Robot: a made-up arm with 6 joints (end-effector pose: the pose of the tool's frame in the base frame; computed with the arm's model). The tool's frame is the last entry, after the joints. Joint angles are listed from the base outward.
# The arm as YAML. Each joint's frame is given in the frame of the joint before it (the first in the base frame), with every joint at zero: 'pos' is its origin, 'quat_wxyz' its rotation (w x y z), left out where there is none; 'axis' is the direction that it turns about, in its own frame. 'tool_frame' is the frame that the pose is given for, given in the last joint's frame.
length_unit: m
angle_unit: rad
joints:
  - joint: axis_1
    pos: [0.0, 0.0, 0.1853]
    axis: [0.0, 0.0, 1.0]
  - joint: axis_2
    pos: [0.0, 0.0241, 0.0]
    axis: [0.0, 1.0, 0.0]
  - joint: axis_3
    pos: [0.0, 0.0, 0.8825]
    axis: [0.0, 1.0, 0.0]
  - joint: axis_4
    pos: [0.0, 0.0, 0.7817]
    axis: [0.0, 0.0, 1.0]
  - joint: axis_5
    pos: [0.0, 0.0, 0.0]
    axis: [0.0, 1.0, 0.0]
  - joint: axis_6
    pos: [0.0, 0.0, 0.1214]
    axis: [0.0, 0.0, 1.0]
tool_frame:
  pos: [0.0, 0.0, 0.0]
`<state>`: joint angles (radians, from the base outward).
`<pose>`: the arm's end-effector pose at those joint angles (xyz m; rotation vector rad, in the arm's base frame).
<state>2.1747 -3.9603 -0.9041 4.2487 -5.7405 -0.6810</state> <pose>-0.8344 1.2657 -0.2558 -1.0620 -0.6474 -0.8048</pose>
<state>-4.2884 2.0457 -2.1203 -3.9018 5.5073 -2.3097</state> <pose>-0.2901 0.7265 0.6523 -0.1159 0.8590 1.9804</pose>
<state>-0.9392 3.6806 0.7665 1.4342 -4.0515 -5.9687</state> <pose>-0.5763 0.9894 -0.7449 -0.8977 1.0719 -1.1679</pose>
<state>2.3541 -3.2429 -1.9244 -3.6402 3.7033 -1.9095</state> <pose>-0.5061 0.5179 -0.4454 -0.9764 2.4033 -0.5977</pose>
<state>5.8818 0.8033 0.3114 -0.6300 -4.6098 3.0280</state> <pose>1.2415 -0.5781 1.0493 2.3901 -0.5720 0.2244</pose>
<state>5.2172 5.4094 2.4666 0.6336 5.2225 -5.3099</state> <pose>0.0465 -0.1640 0.8186 0.7630 -0.2604 0.0672</pose>
